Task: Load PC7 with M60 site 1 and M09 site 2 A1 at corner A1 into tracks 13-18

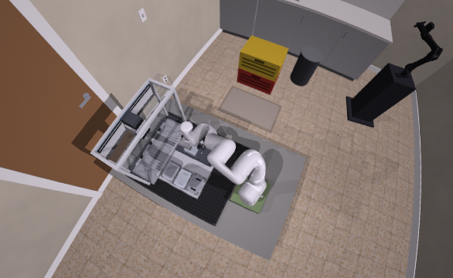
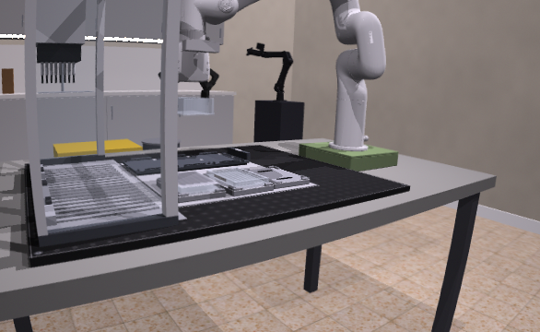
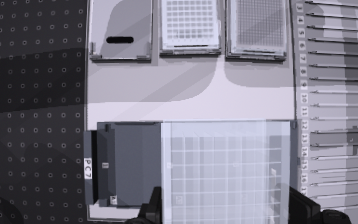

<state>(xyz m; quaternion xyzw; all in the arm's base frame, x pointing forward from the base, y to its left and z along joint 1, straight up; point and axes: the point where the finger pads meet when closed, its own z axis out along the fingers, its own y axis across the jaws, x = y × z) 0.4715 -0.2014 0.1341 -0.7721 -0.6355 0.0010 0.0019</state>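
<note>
The plate carrier PC7 is 10 mm to the right of my hand and 150 mm below it. From my hand the other things lie so: deep-well block M09 (20 mm below); then plate nest S1 (70 mm behind, 240 mm to the left, 160 mm below); then frame post (270 mm ahead, 340 mm to the left, 80 mm above).
</note>
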